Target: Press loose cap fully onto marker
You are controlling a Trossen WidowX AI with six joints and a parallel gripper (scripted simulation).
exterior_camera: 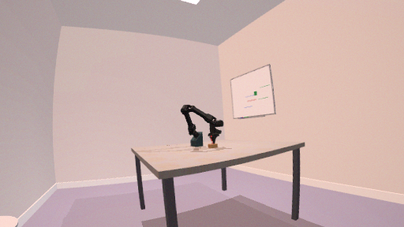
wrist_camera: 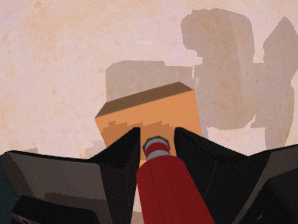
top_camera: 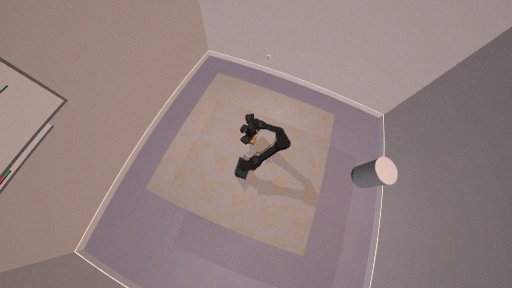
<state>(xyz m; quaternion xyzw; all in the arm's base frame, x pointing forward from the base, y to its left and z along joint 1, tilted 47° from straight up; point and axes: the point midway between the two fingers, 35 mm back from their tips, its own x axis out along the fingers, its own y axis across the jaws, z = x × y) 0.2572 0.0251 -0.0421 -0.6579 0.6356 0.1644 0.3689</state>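
Now: the holder block 2 cm below my gripper tip and 1 cm to the right of it. Round my gripper tip: red cap 5 cm above, 1 cm to the right.
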